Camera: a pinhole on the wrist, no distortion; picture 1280 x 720 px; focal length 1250.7 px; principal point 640.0 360.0 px. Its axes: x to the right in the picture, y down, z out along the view. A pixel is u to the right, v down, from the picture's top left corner.
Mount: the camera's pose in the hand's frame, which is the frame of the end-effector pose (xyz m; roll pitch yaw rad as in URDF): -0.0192 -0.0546 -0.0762 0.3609 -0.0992 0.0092
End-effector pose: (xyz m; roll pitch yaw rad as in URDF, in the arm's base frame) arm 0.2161 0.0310 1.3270 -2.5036 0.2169 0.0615
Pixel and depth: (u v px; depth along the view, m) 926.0 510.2 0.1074
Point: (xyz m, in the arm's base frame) 0.2112 0.1137 1.3507
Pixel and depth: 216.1 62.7 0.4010
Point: 0.0049 0.3982 1.3377
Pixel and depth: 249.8 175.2 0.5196
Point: -0.0536 0.4828 1.2705
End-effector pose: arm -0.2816 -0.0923 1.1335 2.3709 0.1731 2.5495
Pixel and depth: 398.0 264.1 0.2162
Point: -0.2043 -0.1747 0.9649
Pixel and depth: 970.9 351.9 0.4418
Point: -0.2229 -0.0254 0.7334
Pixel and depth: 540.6 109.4 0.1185
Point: -0.2740 -0.1793 1.0410
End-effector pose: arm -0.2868 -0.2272 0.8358 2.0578 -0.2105 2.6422
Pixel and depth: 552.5 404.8 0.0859
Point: -0.2888 -0.2656 0.7559
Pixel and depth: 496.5 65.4 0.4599
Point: -0.2131 -0.1268 0.3961
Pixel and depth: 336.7 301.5 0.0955
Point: -0.2762 -0.2735 0.7410
